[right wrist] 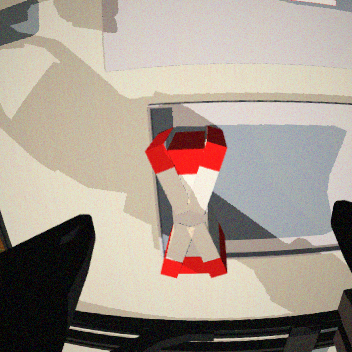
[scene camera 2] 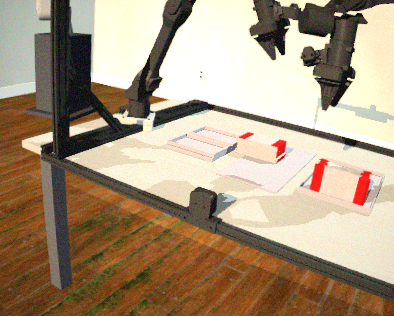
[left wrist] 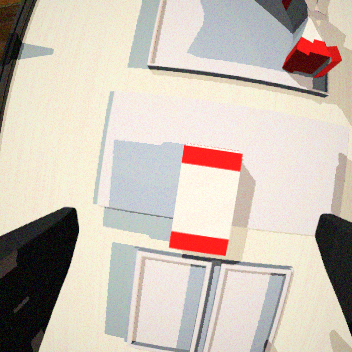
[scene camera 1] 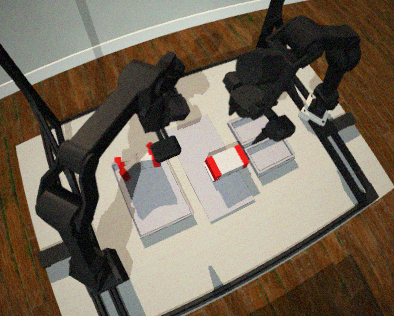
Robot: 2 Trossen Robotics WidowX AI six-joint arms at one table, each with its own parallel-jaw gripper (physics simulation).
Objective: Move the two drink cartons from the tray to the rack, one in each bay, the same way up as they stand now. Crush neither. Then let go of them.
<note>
The left gripper [scene camera 1: 241,129] is open and holds nothing. The right gripper [scene camera 2: 328,108] is open, with nothing in its grasp. Also in view: a pale mat [scene camera 1: 198,139] and a tray [scene camera 1: 154,199].
The left gripper also shows in the left wrist view [left wrist: 202,224]. The right gripper is seen too in the right wrist view [right wrist: 216,221] and in scene camera 1 [scene camera 1: 155,136]. The pale mat is seen too in the right wrist view [right wrist: 130,41] and in the left wrist view [left wrist: 288,173].
</note>
